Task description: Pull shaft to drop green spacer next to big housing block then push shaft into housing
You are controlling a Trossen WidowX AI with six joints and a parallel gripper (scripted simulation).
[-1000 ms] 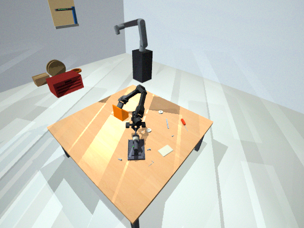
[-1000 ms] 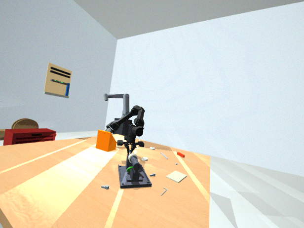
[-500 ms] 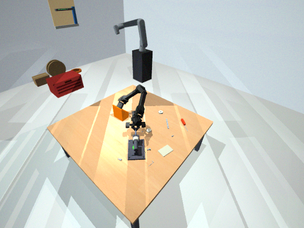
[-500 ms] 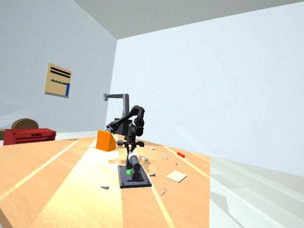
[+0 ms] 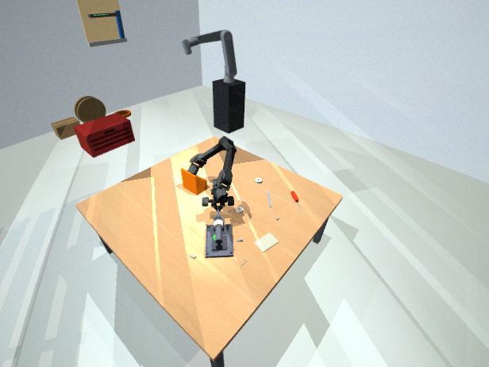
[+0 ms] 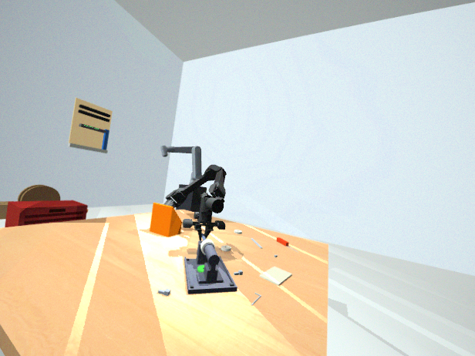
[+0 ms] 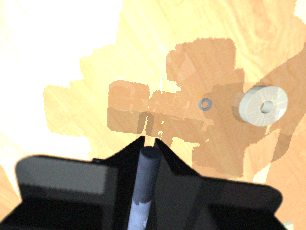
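Right now the grey-blue shaft is 5 cm ahead of my gripper tip, 5 cm to the right of it and 3 cm above it. From my gripper tip the other things lie so: grey plate: 34 cm ahead, 5 cm to the left, 4 cm below; then white disc: 6 cm behind, 45 cm to the left, 4 cm below; then green spacer: 12 cm ahead, 12 cm to the right, 4 cm below.
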